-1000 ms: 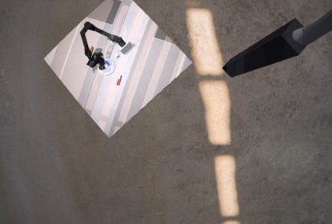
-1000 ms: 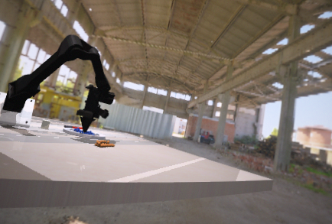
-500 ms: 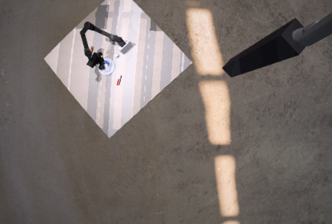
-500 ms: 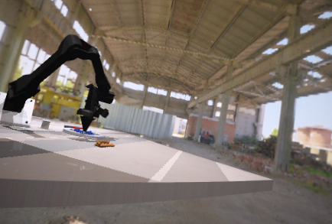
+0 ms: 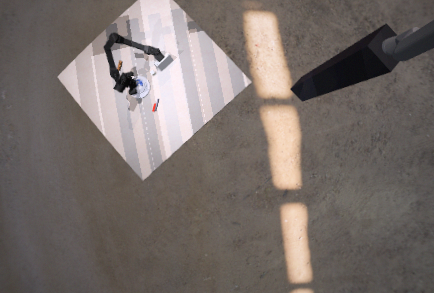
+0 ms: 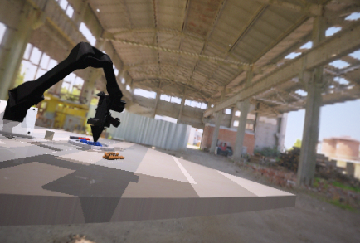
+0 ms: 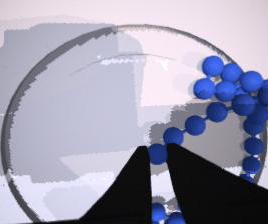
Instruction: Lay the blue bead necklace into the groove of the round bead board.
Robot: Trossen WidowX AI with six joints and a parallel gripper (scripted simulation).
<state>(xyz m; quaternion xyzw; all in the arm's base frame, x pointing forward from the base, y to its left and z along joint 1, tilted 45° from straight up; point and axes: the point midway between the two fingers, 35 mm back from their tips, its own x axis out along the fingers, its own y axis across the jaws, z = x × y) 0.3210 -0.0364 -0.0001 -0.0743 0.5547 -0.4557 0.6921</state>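
Right now my gripper tip is 1 cm to the right of the round white bead board, 1 cm past it and 1 cm above it. The rest, counted from my gripper tip: small white block 18 cm behind, 3 cm to the left; then red pen-like object 25 cm to the left, 2 cm below, 1 cm ahead.
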